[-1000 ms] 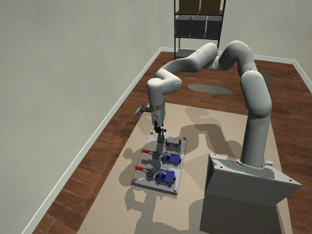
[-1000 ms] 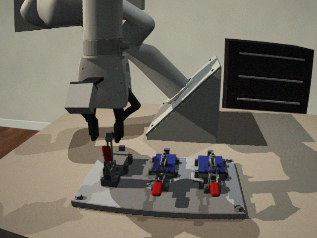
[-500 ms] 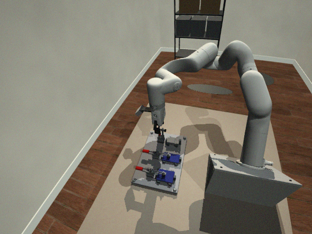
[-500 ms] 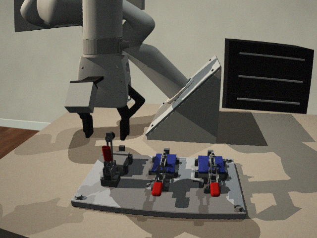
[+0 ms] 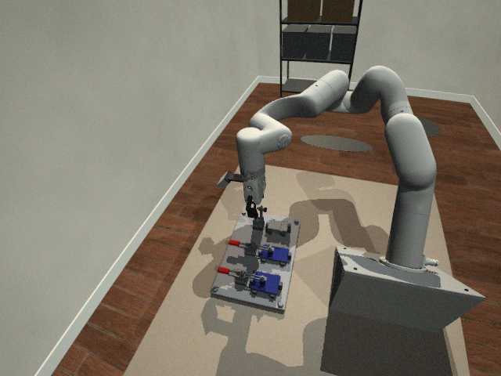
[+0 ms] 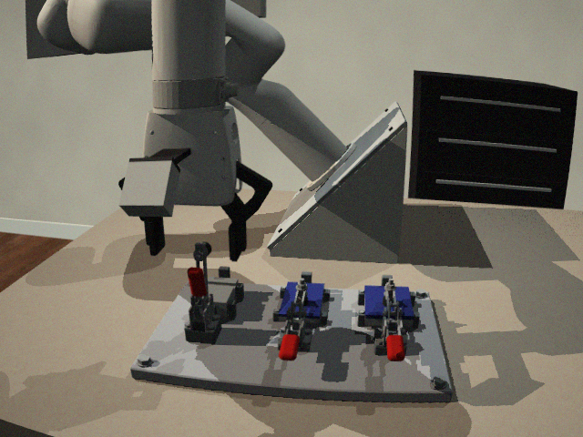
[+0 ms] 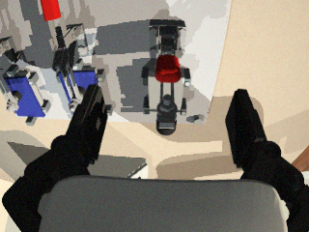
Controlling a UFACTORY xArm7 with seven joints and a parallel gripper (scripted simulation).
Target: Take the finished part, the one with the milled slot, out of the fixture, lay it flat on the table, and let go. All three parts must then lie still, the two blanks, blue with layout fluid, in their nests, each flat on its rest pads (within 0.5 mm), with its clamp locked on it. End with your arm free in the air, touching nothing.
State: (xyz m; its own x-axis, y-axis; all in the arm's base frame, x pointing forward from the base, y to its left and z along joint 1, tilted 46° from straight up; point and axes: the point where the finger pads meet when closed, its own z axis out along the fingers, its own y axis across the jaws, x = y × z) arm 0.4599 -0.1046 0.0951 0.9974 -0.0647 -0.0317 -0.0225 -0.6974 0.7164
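My gripper is now 80 mm past the grey finished part and 100 mm above it. Also, from my hand: grey fixture plate 30 mm behind, 110 mm to the left, 130 mm below; blue blank 80 mm behind, 110 mm to the left, 110 mm below.
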